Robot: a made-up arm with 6 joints.
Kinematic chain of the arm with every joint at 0, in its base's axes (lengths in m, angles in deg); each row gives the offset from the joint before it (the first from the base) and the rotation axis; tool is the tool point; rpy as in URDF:
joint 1: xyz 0 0 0.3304 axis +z
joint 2: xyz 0 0 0 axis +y
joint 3: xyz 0.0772 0 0.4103 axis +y
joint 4: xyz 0.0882 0 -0.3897 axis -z
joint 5: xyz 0 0 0 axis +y
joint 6: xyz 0.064 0 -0.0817 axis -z
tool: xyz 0 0 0 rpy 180 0 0
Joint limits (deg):
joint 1: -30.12..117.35
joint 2: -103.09..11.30
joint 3: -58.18..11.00
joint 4: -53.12..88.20
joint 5: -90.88..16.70
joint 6: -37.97..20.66
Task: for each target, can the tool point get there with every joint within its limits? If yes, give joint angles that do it. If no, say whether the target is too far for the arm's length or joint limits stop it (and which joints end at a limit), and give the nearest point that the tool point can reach.
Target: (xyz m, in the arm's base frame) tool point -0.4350 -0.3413 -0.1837
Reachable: no: joint limits stop it (at a limit: joint 1, joint 2, joint 3, joint 4) | nearest point -0.0906 0.0609 0.2343 | short by 0.675 m
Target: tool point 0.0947 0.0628 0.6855
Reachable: yes | joints 78.09 -52.36 -23.57 62.69 -82.17 11.44
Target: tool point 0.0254 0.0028 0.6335
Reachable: yes | joints 19.77 -82.14 -5.28 3.40 -39.15 12.66
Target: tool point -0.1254 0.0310 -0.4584
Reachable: no: joint limits stop it (at a limit: joint 1, joint 2, joint 5) | nearest point -0.0726 0.1042 0.2171 | short by 0.681 m
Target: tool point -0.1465 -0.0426 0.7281
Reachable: yes | joints -15.26 -92.29 -27.72 52.09 -38.64 -12.70
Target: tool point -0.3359 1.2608 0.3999
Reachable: no: too far | nearest point -0.1554 0.5832 0.5008 | short by 0.708 m
